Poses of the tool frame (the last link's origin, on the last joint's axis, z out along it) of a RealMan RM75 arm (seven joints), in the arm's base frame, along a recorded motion.
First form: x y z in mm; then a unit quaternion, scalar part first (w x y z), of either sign.
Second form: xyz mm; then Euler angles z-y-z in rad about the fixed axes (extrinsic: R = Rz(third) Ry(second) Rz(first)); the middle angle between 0 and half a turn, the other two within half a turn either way. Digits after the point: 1 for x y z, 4 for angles.
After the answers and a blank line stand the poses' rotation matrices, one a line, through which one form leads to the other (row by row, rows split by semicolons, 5 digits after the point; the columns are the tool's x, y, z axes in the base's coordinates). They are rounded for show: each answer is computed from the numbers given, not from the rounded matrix.
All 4 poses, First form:
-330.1 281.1 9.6 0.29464 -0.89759 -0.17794 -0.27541
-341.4 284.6 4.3 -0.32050 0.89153 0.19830 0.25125
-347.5 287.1 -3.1 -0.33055 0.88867 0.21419 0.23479
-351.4 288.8 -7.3 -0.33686 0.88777 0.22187 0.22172
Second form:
-330.1 281.1 9.6 -2.5182 2.3113 1.0148
-341.4 284.6 4.3 -2.4545 2.3027 1.1248
-347.5 287.1 -3.1 -2.4249 2.3067 1.1897
-351.4 288.8 -7.3 -2.3978 2.3114 1.2336

0.78497 0.48173 0.38956; 0.15714 -0.76305 0.62695; 0.59927 -0.43092 -0.67467
0.79510 0.51463 0.32088; 0.19253 -0.71591 0.67112; 0.57511 -0.47183 -0.66830
0.79799 0.53591 0.27570; 0.22547 -0.68972 0.68808; 0.55890 -0.48692 -0.67122
0.80323 0.54332 0.24420; 0.24456 -0.67460 0.69650; 0.54315 -0.49972 -0.67473

